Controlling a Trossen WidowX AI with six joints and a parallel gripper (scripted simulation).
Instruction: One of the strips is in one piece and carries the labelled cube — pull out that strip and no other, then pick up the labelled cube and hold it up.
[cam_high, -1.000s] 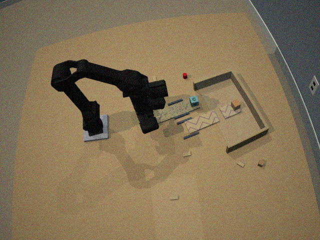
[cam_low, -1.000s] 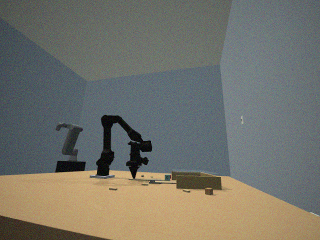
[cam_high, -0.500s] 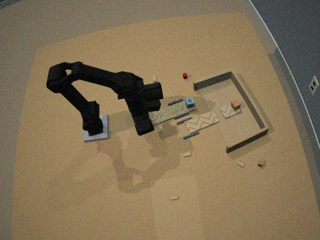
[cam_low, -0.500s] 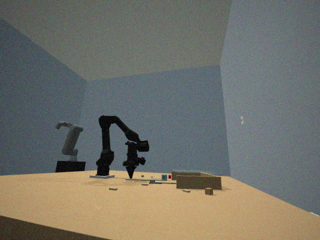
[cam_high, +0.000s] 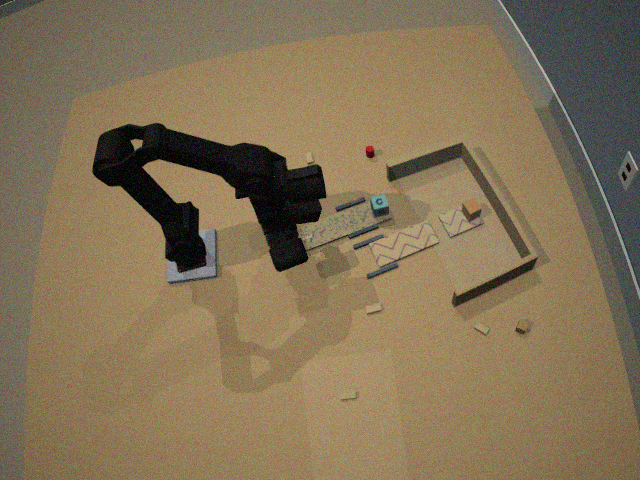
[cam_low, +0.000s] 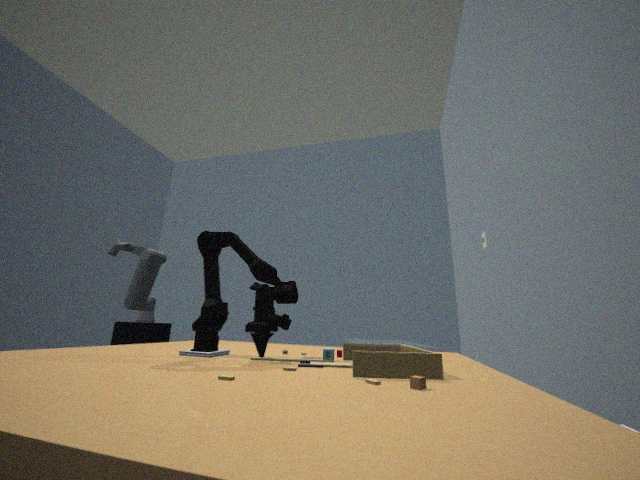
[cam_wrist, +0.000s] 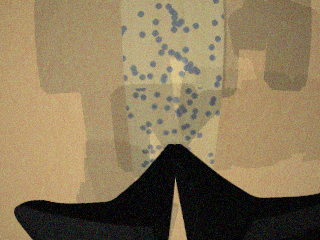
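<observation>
Right now my gripper tip is 90 mm short of the speckled strip and 10 mm to the right of it. Also, from my gripper tip: red cylinder 220 mm ahead, 170 mm to the left, 10 mm above; then grey ball 30 mm ahead, 190 mm to the left.
</observation>
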